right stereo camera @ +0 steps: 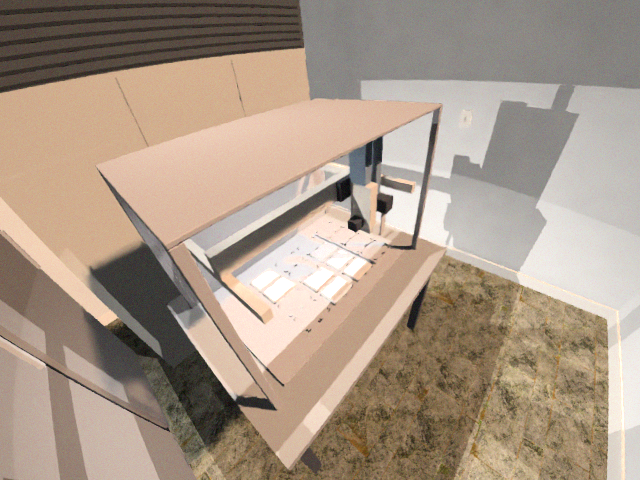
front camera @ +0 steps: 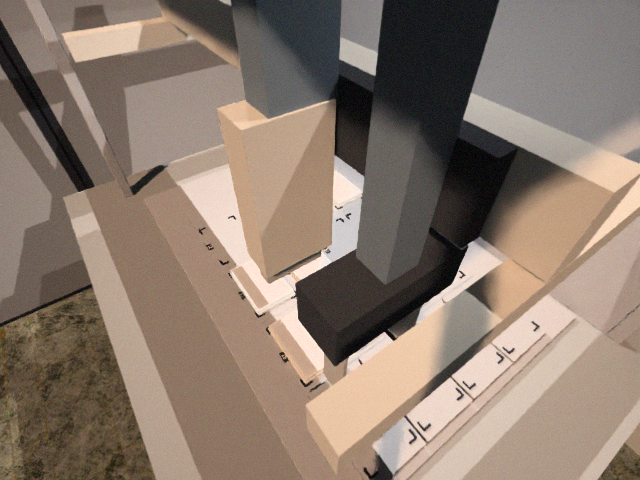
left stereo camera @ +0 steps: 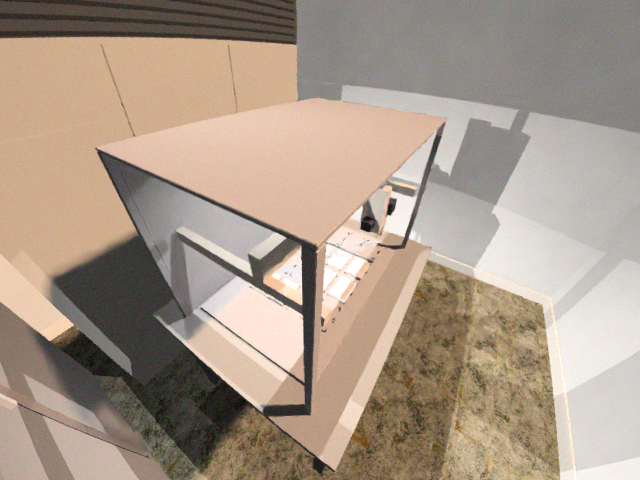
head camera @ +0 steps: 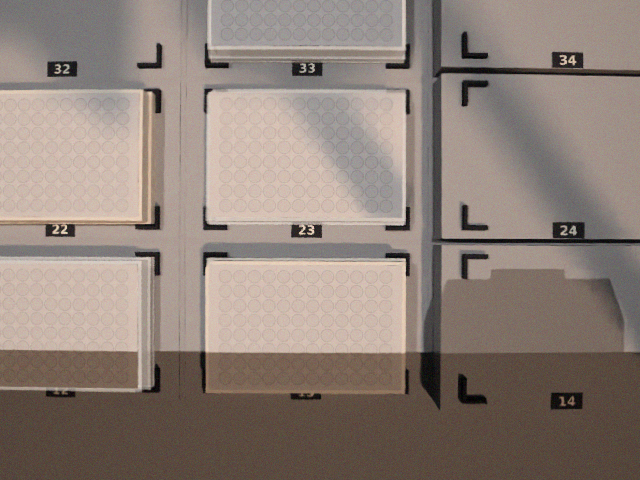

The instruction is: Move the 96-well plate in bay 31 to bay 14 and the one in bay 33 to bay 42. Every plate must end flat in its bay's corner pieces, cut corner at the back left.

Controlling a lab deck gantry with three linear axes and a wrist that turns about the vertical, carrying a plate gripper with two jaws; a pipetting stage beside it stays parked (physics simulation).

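Places are measured from the robot's base along level axes (x ahead, y left, z up), in centimetres.
Pixels of known places: gripper, fingertip midpoint: (right stereo camera: 372, 230) (front camera: 366, 359); robot's base, origin of the base link: (right stereo camera: 309, 331) (front camera: 200, 230) (left stereo camera: 324, 331).
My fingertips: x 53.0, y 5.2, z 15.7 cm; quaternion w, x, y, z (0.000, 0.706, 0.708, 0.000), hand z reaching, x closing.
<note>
Ahead of a thing's pixels: the offset from my fingertips to its top centre. "*": to the spot under its first point.
The bay 33 plate {* dx -13.8, dy +17.9, dz -14.2 cm} (head camera: 306, 25) is cut off by the head view's top edge; its front edge sits within the corner pieces, and its rear corners are out of view. The bay 31 plate {dx -46.6, dy +20.5, dz -14.2 cm} (right stereo camera: 279, 289) lies at the left in the right stereo view, and the pipetting stage hides it in the front view. Bay 14 {* dx -0.3, dy -0.4, dz -14.2 cm} (head camera: 522, 320) is bare and partly shadowed. Bay 42 is outside the head view. My gripper (front camera: 369, 348) is open and empty, under its black block, above the deck; its jaw tips are hidden by the beam. It is well away from the bay 31 plate.
Plates stand in bays 23 {dx -13.8, dy +9.8, dz -14.2 cm} (head camera: 279, 160), 13 (head camera: 299, 310), 22 (head camera: 62, 160) and 12 {dx -30.2, dy -0.9, dz -14.2 cm} (head camera: 62, 310). Another plate {dx -46.6, dy +31.2, dz -14.2 cm} (front camera: 347, 187) stands at the back left. The pipetting stage (front camera: 292, 191) hangs beside the gripper. A pale beam (front camera: 392, 361) crosses in front.
</note>
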